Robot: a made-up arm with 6 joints.
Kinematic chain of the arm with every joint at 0, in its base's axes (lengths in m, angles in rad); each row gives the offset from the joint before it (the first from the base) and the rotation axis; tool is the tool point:
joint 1: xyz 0 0 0.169 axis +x
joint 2: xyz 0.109 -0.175 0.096 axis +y
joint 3: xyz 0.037 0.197 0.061 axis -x
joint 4: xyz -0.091 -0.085 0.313 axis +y
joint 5: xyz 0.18 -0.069 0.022 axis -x
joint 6: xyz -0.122 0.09 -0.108 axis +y
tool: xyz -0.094 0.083 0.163
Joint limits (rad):
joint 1: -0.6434..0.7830
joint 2: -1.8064..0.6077
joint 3: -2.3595..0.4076
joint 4: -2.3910..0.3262
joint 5: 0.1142..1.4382
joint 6: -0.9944..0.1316
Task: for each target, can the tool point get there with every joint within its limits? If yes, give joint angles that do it. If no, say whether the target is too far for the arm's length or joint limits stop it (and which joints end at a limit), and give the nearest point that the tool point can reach.
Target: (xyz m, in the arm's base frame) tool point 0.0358 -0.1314 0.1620
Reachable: yes | joints 0.4401 -0.1494 -1.5328 -0.4675 1.2242 -0.4780
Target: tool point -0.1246 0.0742 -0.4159
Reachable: no: joint limits stop it (at a limit: joint 1, joint 2, joint 4, joint 5, joint 6) | nearest point -0.0785 -0.0242 -0.1155 | short by 0.319 m
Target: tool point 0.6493 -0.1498 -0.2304
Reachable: no: joint limits stop it (at a limit: joint 1, joint 4, joint 5, joint 6) | nearest point 0.3916 -0.1175 -0.0142 | short by 0.338 m
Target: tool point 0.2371 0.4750 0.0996
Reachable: no: joint limits stop it (at a limit: joint 1, joint 3, joint 5, joint 6) | nearest point 0.1932 0.1885 0.0466 | short by 0.295 m
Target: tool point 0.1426 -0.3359 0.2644
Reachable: yes | joints 0.4257 -1.2142 -1.2491 -1.9396 1.2332 -0.6877
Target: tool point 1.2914 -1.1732 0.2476
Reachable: no: too far | nearest point 0.4673 -0.3843 0.2737 | short by 1.141 m
